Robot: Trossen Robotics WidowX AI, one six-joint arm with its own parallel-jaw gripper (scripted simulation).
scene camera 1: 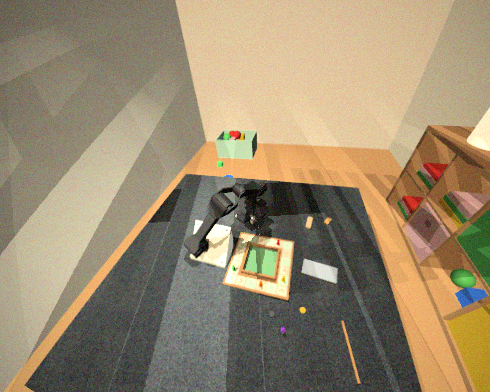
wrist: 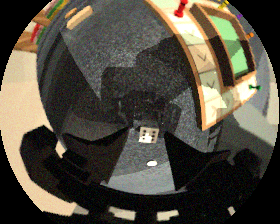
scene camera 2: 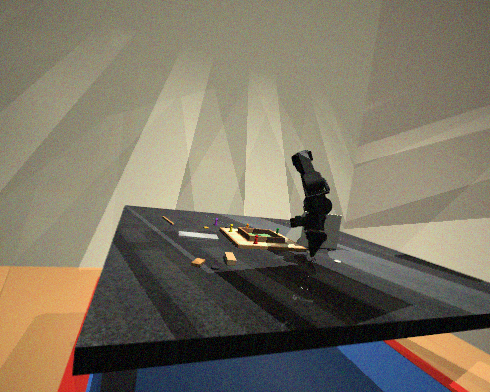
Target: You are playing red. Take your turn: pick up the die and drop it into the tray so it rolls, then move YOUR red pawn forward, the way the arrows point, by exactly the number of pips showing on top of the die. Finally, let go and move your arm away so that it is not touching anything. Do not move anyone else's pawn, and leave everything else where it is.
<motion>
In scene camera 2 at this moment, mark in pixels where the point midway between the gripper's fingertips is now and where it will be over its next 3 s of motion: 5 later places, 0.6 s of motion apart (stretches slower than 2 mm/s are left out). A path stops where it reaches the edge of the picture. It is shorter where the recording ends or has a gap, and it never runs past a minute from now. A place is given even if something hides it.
The gripper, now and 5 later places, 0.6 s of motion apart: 310,254; 310,256; 315,236; 312,222; 294,218; 280,217
</motion>
